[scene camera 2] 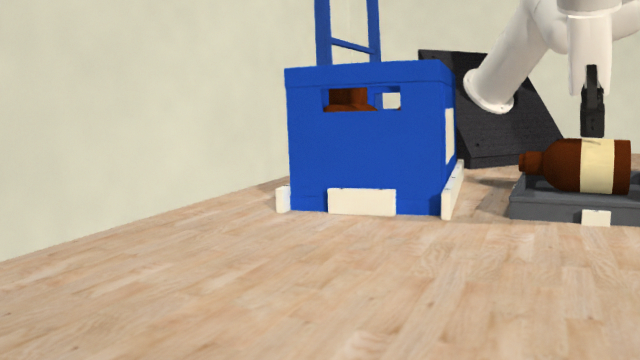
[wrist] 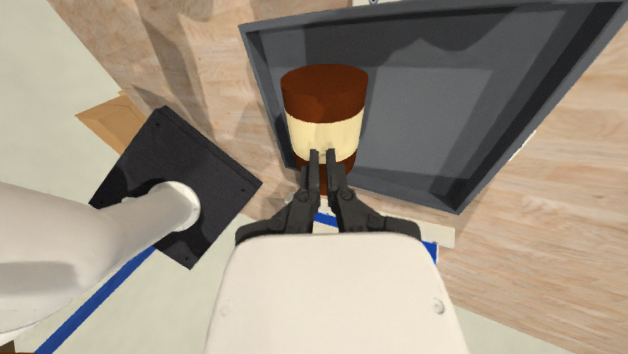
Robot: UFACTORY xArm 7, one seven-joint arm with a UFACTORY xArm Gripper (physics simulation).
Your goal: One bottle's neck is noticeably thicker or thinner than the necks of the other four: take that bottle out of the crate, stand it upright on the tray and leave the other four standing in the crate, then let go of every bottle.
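Where they show: gripper, between the fingertips: (scene camera 2: pixel 592 133) (wrist: pixel 322 161); arm's base, origin of its link: (scene camera 2: pixel 487 92) (wrist: pixel 174 206).
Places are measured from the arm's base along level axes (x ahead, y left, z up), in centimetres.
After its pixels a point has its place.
A brown bottle with a cream label (scene camera 2: pixel 597 166) {x 32.5, y 32.9, z -10.6 cm} (wrist: pixel 326 135) {x 30.3, y 33.4, z -7.7 cm} lies on its side on the dark grey tray (scene camera 2: pixel 545 210) {x 46.1, y 30.6, z -14.0 cm} (wrist: pixel 425 105) {x 36.9, y 35.7, z -14.7 cm}. Its neck points toward the crate in the scene view. My gripper (scene camera 2: pixel 592 136) {x 30.8, y 31.6, z -6.5 cm} (wrist: pixel 322 161) {x 30.8, y 31.6, z -6.5 cm} is shut and empty, with its fingertips right above the bottle's label. The blue crate (scene camera 2: pixel 367 150) {x 54.2, y 12.0, z -7.8 cm} stands to the left in the scene view. Part of a brown bottle (scene camera 2: pixel 347 99) {x 52.1, y 7.0, z -1.8 cm} shows through its handle opening. The other bottles and their necks are mostly hidden by the crate wall.
The black base plate (scene camera 2: pixel 505 120) {x 1.4, y 4.9, z -6.2 cm} (wrist: pixel 200 150) {x 0.9, y 10.0, z -11.8 cm} of the arm is behind, between crate and tray. Cream blocks (scene camera 2: pixel 361 202) {x 55.5, y 12.0, z -13.7 cm} border the crate's foot. A cream block (scene camera 2: pixel 595 218) {x 45.2, y 36.0, z -14.4 cm} is at the tray's front. A blue upright frame (scene camera 2: pixel 323 30) rises behind the crate.
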